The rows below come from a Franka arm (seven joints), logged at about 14 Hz.
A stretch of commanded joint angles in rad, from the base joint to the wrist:
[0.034 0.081 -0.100 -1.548 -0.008 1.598 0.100]
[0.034 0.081 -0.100 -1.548 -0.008 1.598 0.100]
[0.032 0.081 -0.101 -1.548 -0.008 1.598 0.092]
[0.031 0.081 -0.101 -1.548 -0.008 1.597 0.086]
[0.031 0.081 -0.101 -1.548 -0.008 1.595 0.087]
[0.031 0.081 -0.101 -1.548 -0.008 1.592 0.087]
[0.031 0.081 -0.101 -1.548 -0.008 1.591 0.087]
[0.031 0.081 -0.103 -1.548 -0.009 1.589 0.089]
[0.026 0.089 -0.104 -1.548 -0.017 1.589 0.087]
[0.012 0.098 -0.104 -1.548 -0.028 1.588 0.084]
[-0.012 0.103 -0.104 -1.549 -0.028 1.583 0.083]
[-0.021 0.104 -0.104 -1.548 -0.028 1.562 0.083]
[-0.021 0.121 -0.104 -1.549 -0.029 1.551 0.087]
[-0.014 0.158 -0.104 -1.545 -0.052 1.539 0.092]
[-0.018 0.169 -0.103 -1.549 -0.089 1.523 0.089]
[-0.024 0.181 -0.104 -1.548 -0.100 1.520 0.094]
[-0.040 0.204 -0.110 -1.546 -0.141 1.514 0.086]
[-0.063 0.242 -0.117 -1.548 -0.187 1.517 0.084]
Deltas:
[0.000 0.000 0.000 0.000 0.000 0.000 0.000]
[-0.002 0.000 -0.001 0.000 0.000 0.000 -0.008]
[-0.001 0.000 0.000 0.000 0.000 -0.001 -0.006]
[0.000 0.000 0.000 0.000 0.000 -0.002 0.001]
[0.000 0.000 0.000 0.000 0.000 -0.003 0.000]
[0.000 0.000 0.000 0.000 0.000 -0.001 0.000]
[0.000 0.000 -0.002 0.000 -0.001 -0.002 0.002]
[-0.005 0.008 -0.001 0.000 -0.008 0.000 -0.002]
[-0.014 0.009 0.000 0.000 -0.011 -0.001 -0.003]
[-0.024 0.005 0.000 -0.001 0.000 -0.005 -0.001]
[-0.009 0.001 0.000 0.001 0.000 -0.021 0.000]
[0.000 0.017 0.000 -0.001 -0.001 -0.011 0.004]
[0.007 0.037 0.000 0.004 -0.023 -0.012 0.005]
[-0.004 0.011 0.001 -0.004 -0.037 -0.016 -0.003]
[-0.006 0.012 -0.001 0.001 -0.011 -0.003 0.005]
[-0.016 0.023 -0.006 0.002 -0.041 -0.006 -0.008]
[-0.023 0.038 -0.007 -0.002 -0.046 0.003 -0.002]

